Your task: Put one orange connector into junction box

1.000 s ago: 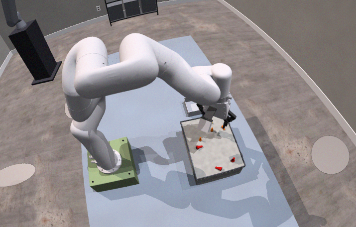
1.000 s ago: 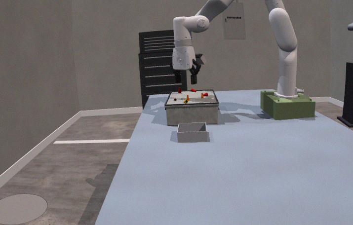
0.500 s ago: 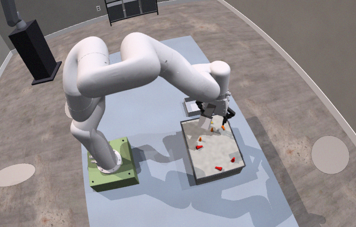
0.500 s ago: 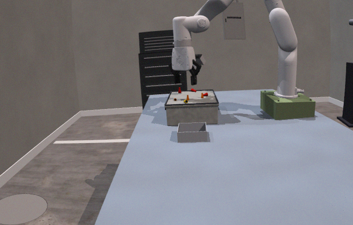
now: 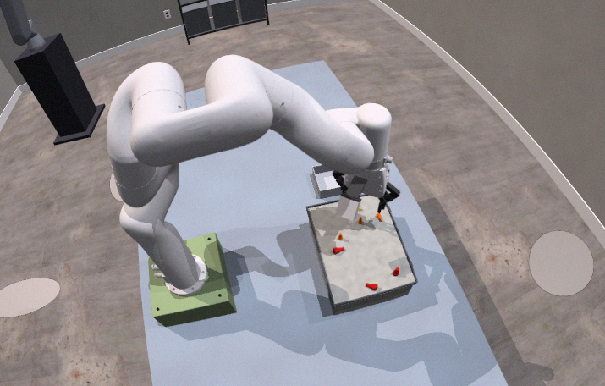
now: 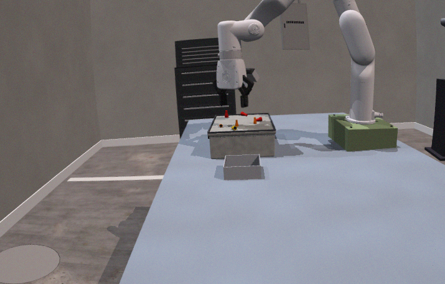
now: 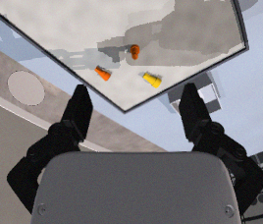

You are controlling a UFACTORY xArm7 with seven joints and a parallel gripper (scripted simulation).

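Right now the yellow connector is 80 mm below my hand and 40 mm to the left of it. From my hand the other things lie so: tool case (110 mm below, 80 mm to the right, 10 mm behind).
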